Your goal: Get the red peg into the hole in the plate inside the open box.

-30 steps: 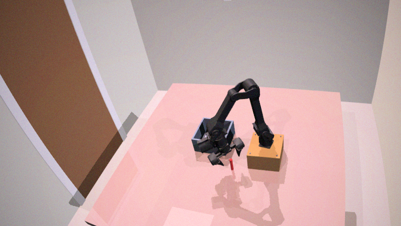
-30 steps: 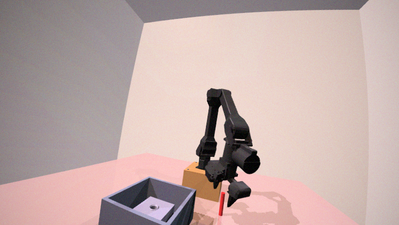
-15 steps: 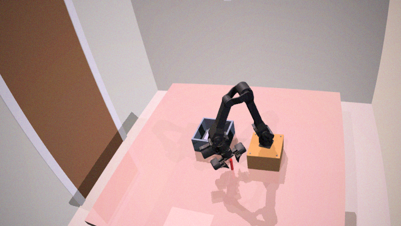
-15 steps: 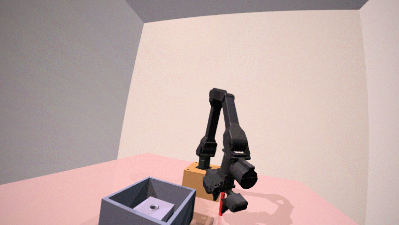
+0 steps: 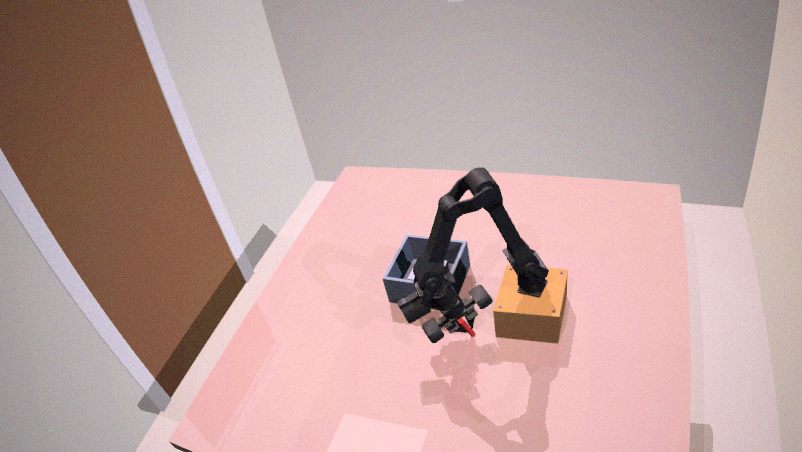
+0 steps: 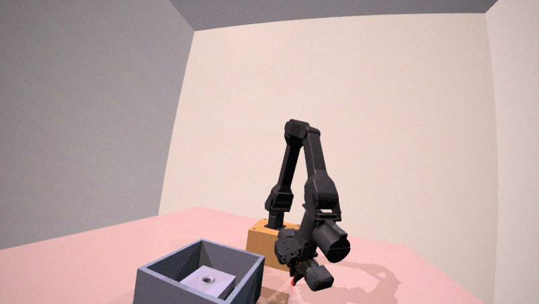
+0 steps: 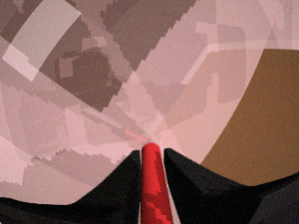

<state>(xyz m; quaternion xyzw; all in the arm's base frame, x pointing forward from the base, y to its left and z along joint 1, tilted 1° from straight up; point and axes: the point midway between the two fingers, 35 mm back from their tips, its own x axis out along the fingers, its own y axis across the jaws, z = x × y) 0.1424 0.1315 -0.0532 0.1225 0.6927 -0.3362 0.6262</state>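
Now: the pale plate 19 cm ahead of my gripper tip, 13 cm to the right of it and 3 cm above it. Round my gripper tip: grey-blue box: 19 cm ahead, 13 cm to the right, 1 cm above; red peg: 1 cm to the left, 2 cm above.
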